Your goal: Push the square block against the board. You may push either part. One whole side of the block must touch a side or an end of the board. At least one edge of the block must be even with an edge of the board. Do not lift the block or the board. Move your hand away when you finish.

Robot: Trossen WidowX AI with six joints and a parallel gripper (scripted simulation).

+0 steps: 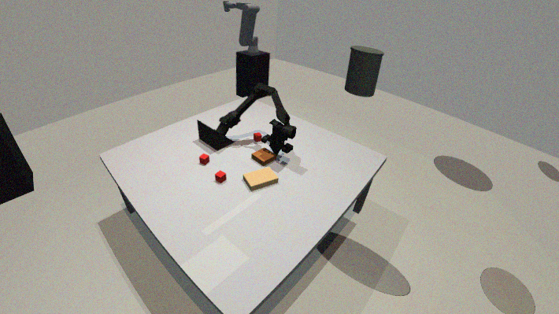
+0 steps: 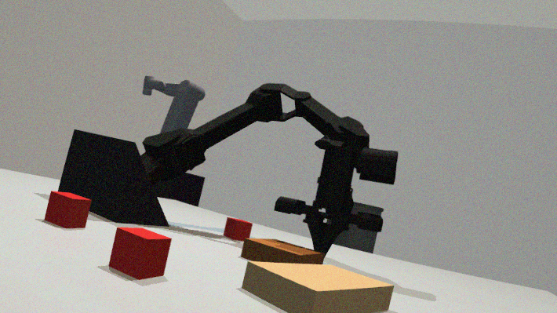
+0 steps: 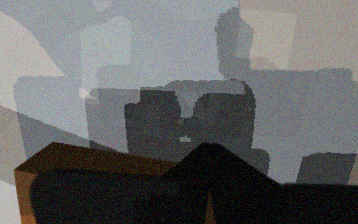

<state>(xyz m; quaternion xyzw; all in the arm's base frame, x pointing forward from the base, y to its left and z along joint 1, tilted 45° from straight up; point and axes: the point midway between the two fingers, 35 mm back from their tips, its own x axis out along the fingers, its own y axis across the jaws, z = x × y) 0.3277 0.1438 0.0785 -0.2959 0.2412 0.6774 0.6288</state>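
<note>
My gripper tip is 4 cm past the square block and 6 cm to the left of it. The rest, counted from my gripper tip: board 9 cm ahead, 21 cm to the right.
</note>
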